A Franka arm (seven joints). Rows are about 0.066 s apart.
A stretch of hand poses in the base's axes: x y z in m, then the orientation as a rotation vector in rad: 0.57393 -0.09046 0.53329 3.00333 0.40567 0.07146; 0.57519 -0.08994 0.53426 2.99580 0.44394 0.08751; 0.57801 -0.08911 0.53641 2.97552 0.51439 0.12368; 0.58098 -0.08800 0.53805 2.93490 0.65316 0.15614; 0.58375 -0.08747 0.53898 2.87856 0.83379 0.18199; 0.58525 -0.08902 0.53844 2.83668 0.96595 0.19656; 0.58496 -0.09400 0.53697 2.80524 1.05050 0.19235; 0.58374 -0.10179 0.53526 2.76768 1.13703 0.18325; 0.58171 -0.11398 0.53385 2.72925 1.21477 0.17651; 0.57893 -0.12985 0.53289 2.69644 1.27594 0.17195
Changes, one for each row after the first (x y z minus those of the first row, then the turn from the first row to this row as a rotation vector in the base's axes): 0.00126 0.00052 0.00097 -0.00105 -0.00941 0.02616; 0.00408 0.00135 0.00312 -0.00693 -0.03181 0.07521; 0.00705 0.00246 0.00476 -0.01864 -0.05030 0.17119; 0.00982 0.00299 0.00569 -0.02928 -0.06294 0.29704; 0.01132 0.00144 0.00515 -0.03103 -0.06844 0.38951; 0.01103 -0.00354 0.00368 -0.03534 -0.06338 0.44918; 0.00981 -0.01133 0.00197 -0.04279 -0.05545 0.51137; 0.00778 -0.02352 0.00056 -0.05117 -0.04956 0.56855; 0.00500 -0.03939 -0.00040 -0.05833 -0.04551 0.61435
